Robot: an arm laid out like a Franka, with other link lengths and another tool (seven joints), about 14 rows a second.
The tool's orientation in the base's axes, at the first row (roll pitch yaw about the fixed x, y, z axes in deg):
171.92, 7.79, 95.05
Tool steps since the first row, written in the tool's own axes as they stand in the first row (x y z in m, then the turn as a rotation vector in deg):
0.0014, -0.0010, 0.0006, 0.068, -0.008, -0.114
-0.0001, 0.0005, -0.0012, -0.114, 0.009, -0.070
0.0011, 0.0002, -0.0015, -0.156, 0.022, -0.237
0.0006, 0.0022, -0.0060, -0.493, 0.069, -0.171
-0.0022, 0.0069, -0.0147, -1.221, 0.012, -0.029
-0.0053, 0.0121, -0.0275, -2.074, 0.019, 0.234
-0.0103, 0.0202, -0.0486, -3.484, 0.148, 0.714
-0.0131, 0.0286, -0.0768, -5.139, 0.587, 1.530
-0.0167, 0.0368, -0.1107, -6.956, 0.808, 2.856
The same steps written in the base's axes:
-0.0010, 0.0012, -0.0009, -0.031, 0.080, 0.101
0.0003, 0.0001, 0.0013, 0.008, -0.103, 0.085
-0.0001, 0.0013, 0.0014, -0.001, -0.123, 0.257
0.0012, 0.0016, 0.0061, 0.085, -0.458, 0.244
0.0048, 0.0003, 0.0157, 0.114, -1.200, 0.196
0.0082, -0.0006, 0.0294, 0.235, -2.073, 0.054
0.0134, -0.0021, 0.0519, 0.558, -3.509, -0.208
0.0176, -0.0006, 0.0811, 1.258, -5.195, -0.723
0.0209, 0.0009, 0.1160, 1.836, -7.126, -1.746

